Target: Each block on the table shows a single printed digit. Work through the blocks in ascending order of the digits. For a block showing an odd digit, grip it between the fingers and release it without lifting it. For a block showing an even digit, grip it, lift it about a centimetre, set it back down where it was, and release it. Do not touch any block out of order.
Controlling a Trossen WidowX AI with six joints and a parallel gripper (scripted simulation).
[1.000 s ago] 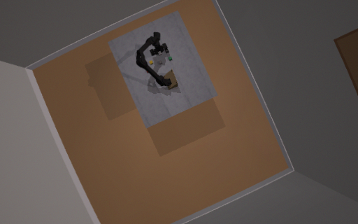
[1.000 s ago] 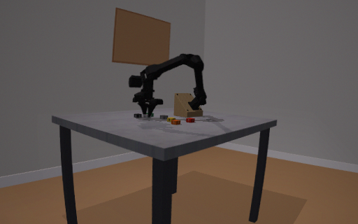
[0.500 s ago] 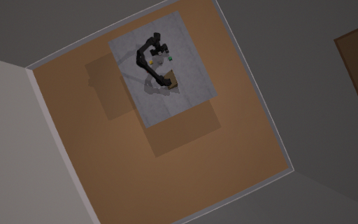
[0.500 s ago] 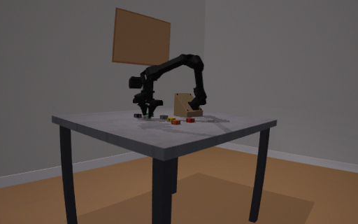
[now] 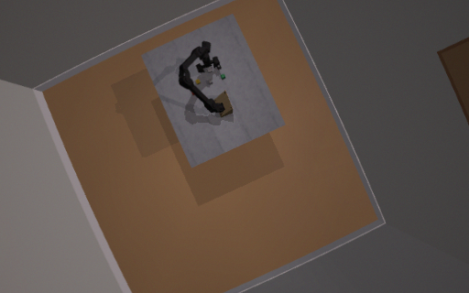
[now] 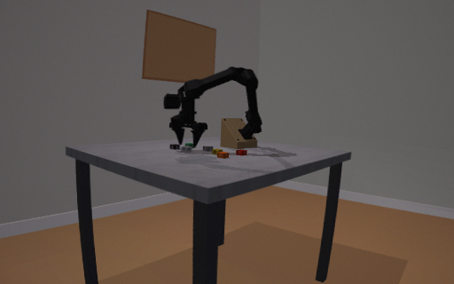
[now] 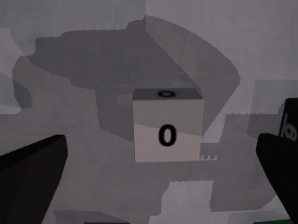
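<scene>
The white block is 10 mm below my gripper tip. From my gripper tip the other things lie so: green block: 90 mm behind, 90 mm to the right, 10 mm below; then black block: 90 mm to the right, 10 mm below; then grey block: 90 mm behind, 30 mm to the left, 10 mm below.
</scene>
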